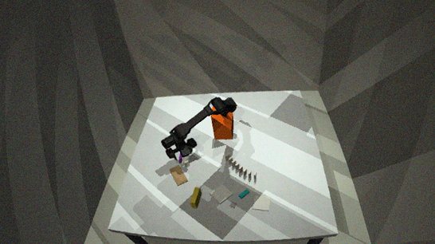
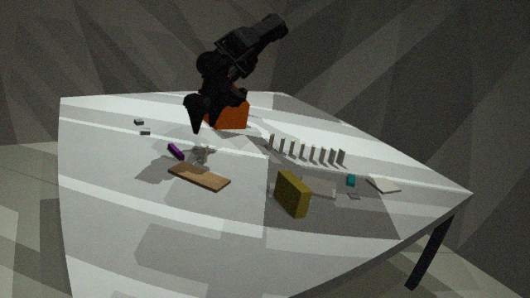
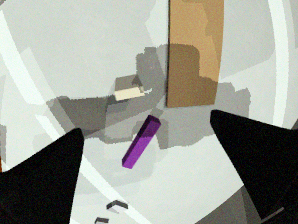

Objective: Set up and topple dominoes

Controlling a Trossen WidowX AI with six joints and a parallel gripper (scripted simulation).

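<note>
Right now my gripper tip is 9 cm above the brown board, 7 cm short of it and 4 cm to the left of it. The rest, counted from my gripper tip: purple bar 9 cm below, 7 cm behind, 4 cm to the right; then yellow block 26 cm ahead, 9 cm to the left, 6 cm below; then teal piece 36 cm to the left, 23 cm ahead, 9 cm below.
</note>
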